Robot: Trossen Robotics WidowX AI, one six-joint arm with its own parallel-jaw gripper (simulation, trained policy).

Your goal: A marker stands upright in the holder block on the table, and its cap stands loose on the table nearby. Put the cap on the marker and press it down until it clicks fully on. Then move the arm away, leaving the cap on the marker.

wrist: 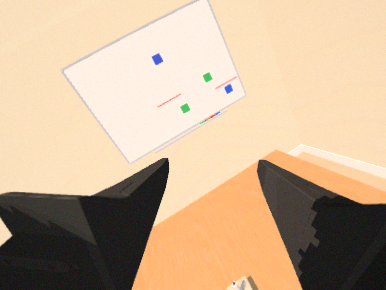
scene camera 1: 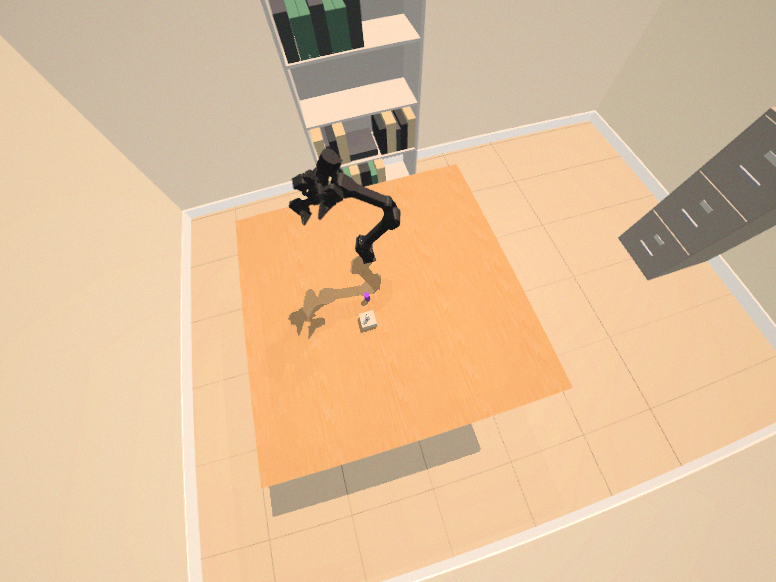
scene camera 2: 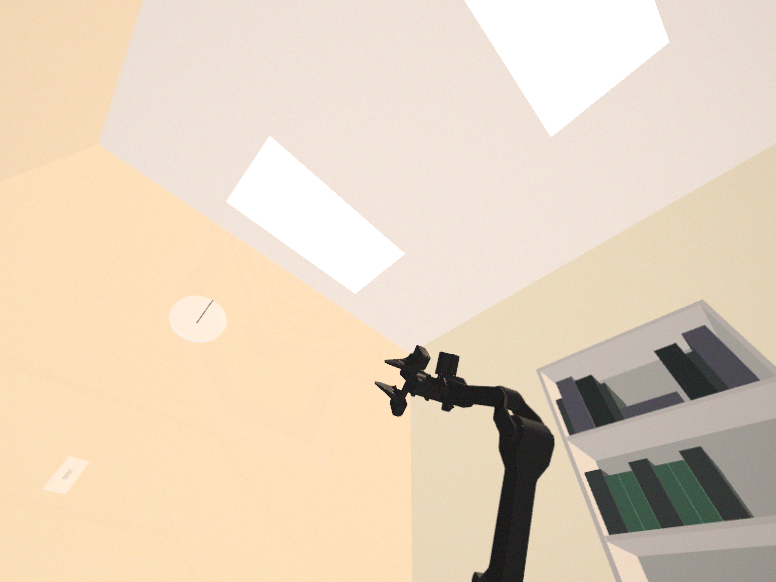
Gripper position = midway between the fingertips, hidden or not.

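Observation:
Scene camera 2: the gripper [scene camera 2: 379, 371]. Wrist view: the gripper [wrist: 212, 164]. Scene camera 1: the gripper again [scene camera 1: 311, 222].

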